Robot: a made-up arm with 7 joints. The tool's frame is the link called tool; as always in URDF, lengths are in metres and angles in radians. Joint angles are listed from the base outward. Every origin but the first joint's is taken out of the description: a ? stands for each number. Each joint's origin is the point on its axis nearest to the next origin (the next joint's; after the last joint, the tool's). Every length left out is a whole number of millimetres.
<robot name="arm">
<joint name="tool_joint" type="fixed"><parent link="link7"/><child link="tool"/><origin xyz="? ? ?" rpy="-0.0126 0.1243 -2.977"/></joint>
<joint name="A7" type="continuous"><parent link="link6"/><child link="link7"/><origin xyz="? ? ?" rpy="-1.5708 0 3.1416"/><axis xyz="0 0 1"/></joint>
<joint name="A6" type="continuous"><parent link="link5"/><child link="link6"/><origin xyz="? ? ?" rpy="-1.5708 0 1.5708"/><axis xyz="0 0 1"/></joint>
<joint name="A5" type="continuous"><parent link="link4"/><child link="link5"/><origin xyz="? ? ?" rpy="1.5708 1.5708 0"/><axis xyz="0 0 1"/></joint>
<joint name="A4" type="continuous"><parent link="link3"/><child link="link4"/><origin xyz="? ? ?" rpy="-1.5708 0 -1.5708"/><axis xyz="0 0 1"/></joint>
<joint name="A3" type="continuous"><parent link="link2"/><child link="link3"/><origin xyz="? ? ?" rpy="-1.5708 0 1.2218"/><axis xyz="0 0 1"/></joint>
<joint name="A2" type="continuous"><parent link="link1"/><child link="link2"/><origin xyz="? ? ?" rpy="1.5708 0 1.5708"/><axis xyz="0 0 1"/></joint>
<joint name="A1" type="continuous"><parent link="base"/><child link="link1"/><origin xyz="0.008 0.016 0.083" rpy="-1.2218 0 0"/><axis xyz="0 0 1"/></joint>
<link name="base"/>
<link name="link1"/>
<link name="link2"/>
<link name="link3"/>
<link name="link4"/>
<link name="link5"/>
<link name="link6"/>
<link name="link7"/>
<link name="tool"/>
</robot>
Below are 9 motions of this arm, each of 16 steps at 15 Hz.
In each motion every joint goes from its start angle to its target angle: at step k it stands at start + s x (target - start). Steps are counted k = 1, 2, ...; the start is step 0. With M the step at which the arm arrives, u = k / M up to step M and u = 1 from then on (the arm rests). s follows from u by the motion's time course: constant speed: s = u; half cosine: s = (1 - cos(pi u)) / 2; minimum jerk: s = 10 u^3 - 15 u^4 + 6 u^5.
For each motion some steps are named. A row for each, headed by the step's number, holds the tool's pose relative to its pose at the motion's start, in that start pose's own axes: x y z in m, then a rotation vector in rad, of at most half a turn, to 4 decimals.
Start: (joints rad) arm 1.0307 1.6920 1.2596 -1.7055 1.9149 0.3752 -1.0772
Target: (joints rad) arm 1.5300 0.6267 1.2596 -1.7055 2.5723 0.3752 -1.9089
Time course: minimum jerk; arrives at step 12
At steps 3, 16:
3: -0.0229 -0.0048 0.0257 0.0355 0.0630 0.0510
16: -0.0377 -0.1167 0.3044 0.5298 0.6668 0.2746

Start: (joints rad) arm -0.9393 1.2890 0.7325 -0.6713 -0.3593 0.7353 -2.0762
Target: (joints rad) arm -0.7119 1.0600 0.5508 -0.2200 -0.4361 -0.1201 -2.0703
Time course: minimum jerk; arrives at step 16
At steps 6, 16:
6: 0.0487 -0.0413 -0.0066 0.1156 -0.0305 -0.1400
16: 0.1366 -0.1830 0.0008 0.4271 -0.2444 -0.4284

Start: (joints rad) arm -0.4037 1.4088 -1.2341 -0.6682 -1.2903 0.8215 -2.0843
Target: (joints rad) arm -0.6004 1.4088 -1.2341 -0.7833 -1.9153 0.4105 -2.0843
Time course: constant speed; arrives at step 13
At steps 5, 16:
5: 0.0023 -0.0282 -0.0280 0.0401 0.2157 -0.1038
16: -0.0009 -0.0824 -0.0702 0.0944 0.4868 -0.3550

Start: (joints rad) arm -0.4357 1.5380 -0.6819 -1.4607 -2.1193 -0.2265 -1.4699
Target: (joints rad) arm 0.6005 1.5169 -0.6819 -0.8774 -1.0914 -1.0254 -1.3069
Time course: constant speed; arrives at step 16
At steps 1, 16:
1: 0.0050 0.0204 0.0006 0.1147 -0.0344 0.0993
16: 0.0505 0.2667 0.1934 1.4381 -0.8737 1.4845

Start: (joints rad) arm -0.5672 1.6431 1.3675 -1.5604 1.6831 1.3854 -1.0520
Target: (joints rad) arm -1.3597 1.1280 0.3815 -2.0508 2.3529 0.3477 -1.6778
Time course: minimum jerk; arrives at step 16
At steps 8, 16:
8: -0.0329 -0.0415 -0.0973 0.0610 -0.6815 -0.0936
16: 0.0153 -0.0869 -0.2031 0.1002 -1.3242 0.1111

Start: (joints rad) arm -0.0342 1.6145 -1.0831 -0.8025 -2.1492 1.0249 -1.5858
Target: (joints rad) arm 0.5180 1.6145 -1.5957 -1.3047 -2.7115 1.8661 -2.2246
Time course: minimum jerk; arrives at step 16
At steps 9, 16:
9: -0.0780 0.0782 0.0537 -0.2735 0.7499 0.0007
16: -0.1473 0.1029 0.1249 -0.5487 0.8899 0.3037

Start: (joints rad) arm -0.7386 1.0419 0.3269 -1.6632 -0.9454 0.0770 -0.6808
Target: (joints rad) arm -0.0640 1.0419 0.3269 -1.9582 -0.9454 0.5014 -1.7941
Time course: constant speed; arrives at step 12
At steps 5, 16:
5: 0.0036 -0.0087 0.0758 -0.1066 -0.0547 -0.5503
16: -0.0135 -0.0029 0.1804 -0.1987 -0.2688 -1.3121

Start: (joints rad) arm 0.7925 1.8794 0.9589 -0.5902 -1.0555 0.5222 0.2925
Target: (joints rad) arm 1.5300 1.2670 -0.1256 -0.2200 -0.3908 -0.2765 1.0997
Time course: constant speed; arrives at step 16
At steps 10, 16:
10: -0.1819 -0.0911 0.0458 -0.9108 -0.0342 -0.3792
16: -0.3170 -0.0466 0.0601 -1.2590 0.3965 -0.5626

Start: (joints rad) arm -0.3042 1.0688 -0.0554 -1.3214 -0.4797 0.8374 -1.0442
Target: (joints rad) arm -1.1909 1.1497 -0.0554 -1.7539 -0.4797 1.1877 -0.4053
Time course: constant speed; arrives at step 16
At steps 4, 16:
4: -0.0152 0.0885 -0.0016 0.1301 0.0549 0.3789
16: -0.1438 0.2742 0.0664 0.5649 0.0409 1.5208

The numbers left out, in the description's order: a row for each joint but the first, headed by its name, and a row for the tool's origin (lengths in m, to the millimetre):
tool: 0.005 -0.023 0
A7: -0.03 -0.044 0
A6: 0.046 0.008 0
A5: -0.022 0.179 0
A4: 0.037 -0.019 0
A3: 0.278 -0.122 0
A2: 0.03 0.016 0

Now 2 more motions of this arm.
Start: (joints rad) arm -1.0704 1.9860 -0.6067 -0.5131 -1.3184 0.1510 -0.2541
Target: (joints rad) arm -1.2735 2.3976 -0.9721 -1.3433 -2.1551 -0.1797 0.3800
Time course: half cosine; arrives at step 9
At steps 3, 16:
3: -0.0440 0.0152 -0.0079 0.1884 -0.0598 -0.0898
16: -0.1277 0.0658 0.0253 0.4806 -0.2709 -0.4539

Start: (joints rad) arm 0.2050 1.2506 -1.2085 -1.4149 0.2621 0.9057 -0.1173
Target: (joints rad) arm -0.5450 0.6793 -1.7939 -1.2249 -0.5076 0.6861 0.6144
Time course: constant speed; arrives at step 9
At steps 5, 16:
5: 0.1197 0.0410 0.0376 0.3895 -0.4913 -0.0080
16: 0.2050 0.0951 0.1170 0.7009 -0.9269 -0.1640

